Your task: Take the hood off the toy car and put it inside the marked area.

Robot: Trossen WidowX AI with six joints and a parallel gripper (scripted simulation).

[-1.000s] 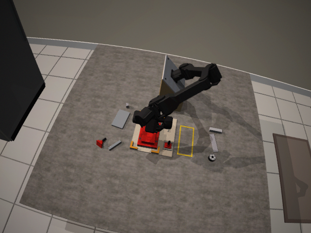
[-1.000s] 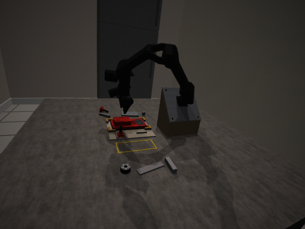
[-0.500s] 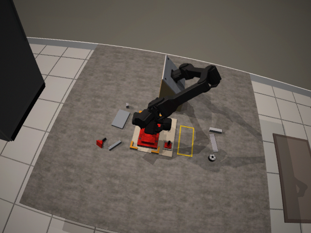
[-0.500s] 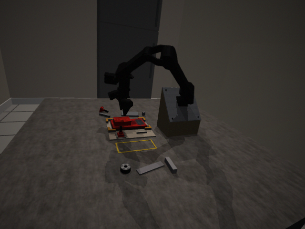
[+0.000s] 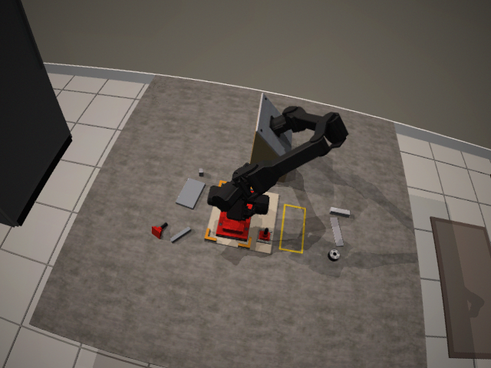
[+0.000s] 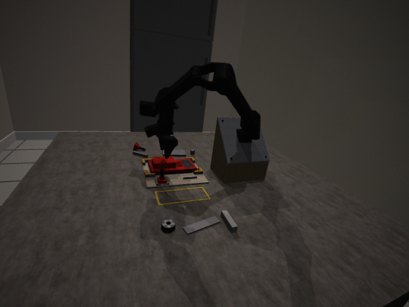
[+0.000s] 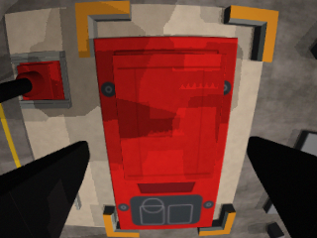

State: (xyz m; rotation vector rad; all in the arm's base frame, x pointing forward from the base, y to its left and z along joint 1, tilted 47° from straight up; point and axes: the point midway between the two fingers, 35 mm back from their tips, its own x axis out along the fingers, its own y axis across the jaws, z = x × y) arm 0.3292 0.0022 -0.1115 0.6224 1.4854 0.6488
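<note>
My gripper tip is 40 mm above the red hood. From my gripper tip the other things lie so: small wheel (60 mm ahead, 360 mm to the left, 70 mm below).
</note>
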